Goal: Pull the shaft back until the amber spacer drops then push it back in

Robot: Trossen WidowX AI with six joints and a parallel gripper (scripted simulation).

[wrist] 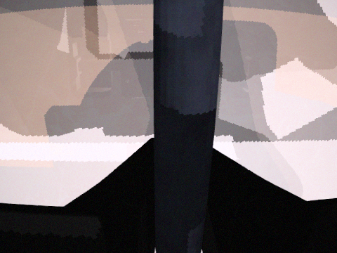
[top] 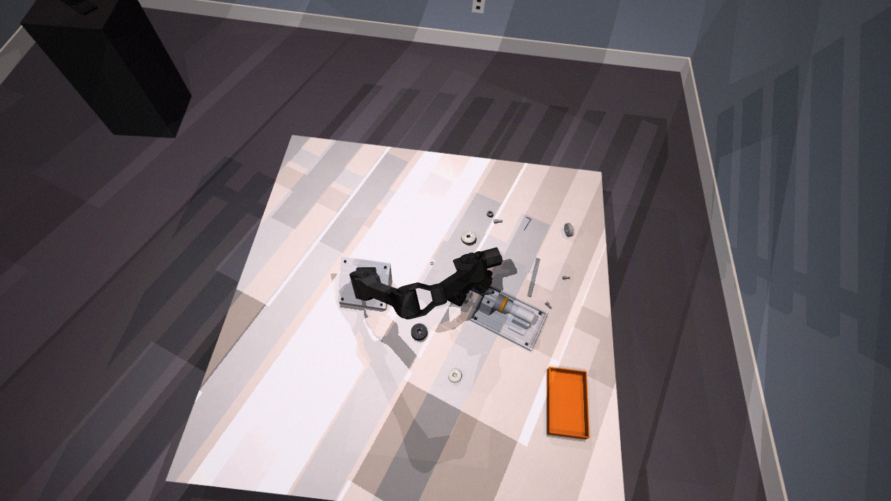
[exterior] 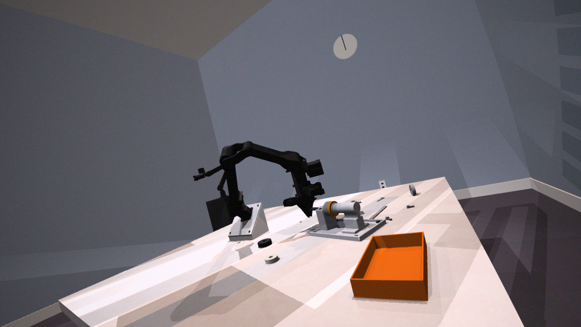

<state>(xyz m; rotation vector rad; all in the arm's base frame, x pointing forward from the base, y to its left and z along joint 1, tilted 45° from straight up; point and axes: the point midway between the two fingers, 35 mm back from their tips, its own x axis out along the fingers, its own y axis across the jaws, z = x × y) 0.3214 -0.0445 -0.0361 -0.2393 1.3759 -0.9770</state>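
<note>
Right now my gripper tip is 6 cm short of the dark shaft, 3 cm to the left of it and 3 cm below it. Also, from my gripper tip: amber spacer (13 cm ahead, 6 cm to the right, 3 cm above); then black disc (15 cm behind, 15 cm to the right, 4 cm below); then grey shaft fixture (17 cm ahead, 8 cm to the right).
</note>
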